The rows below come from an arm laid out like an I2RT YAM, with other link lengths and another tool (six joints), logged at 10 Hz.
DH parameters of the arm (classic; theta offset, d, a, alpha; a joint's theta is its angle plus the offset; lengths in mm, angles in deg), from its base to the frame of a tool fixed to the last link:
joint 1: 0 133.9 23 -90
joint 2: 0 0 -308.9 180
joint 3: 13.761 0 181.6 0
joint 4: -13.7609 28.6 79.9 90
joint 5: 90 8.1 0 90
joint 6: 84.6 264.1 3 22.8
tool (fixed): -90 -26.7 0 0
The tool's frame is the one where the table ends.
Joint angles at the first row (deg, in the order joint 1, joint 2, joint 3, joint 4, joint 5, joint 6):
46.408, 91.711, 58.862, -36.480, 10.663, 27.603
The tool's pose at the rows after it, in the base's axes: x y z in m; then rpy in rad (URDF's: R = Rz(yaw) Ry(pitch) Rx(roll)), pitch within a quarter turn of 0, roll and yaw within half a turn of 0:
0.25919, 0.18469, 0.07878, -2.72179, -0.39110, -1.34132
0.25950, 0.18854, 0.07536, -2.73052, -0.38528, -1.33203
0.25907, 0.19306, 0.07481, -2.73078, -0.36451, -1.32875
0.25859, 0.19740, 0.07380, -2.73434, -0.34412, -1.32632
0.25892, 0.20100, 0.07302, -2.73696, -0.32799, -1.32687
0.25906, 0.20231, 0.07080, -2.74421, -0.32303, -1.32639
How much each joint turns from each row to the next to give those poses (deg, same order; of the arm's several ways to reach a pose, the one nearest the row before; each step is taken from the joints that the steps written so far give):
-0.113, 1.560, 0.521, 0.257, -0.632, -0.181
-0.030, 0.895, 0.062, 0.655, -0.627, -0.174
-0.189, 0.026, -0.377, 1.030, -1.078, -0.002
-0.241, 0.192, -0.268, 0.904, -1.131, 0.094
-0.230, 0.278, -0.088, 0.712, -0.857, 0.170
-0.184, 0.516, 0.000, 0.319, -0.446, 0.088

